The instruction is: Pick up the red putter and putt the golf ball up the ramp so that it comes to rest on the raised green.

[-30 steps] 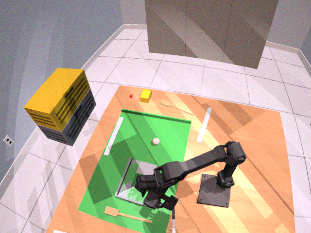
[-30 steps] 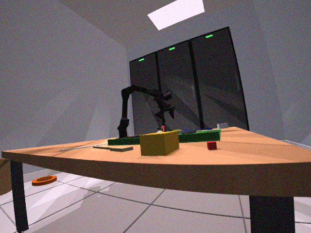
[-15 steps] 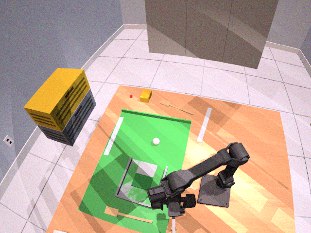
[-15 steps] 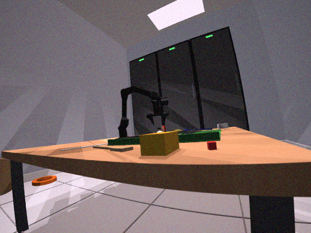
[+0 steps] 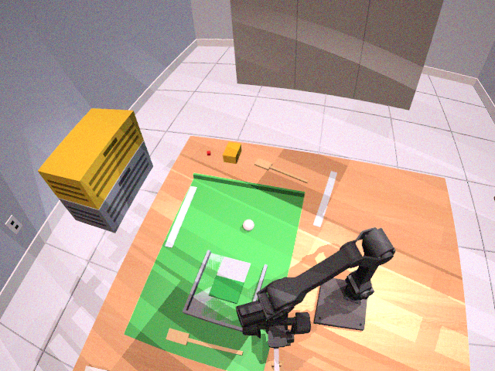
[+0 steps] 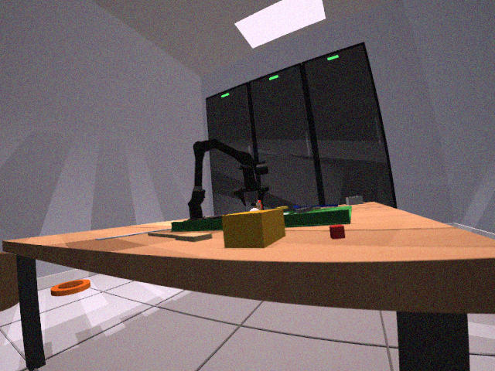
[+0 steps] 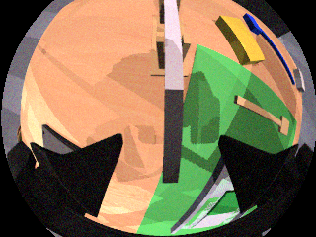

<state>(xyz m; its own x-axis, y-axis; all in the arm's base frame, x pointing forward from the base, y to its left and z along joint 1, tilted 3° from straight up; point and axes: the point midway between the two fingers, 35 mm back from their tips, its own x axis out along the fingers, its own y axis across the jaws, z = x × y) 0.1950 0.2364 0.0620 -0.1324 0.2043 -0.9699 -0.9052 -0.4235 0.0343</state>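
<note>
The red putter is 5 cm behind my gripper tip and 10 cm to the left of it. Also, from my gripper tip: green mat (29 cm ahead, 18 cm to the right, 6 cm below); then grey frame (22 cm ahead, 7 cm to the right, 5 cm below); then white golf ball (26 cm ahead, 35 cm to the right, 3 cm below).
</note>
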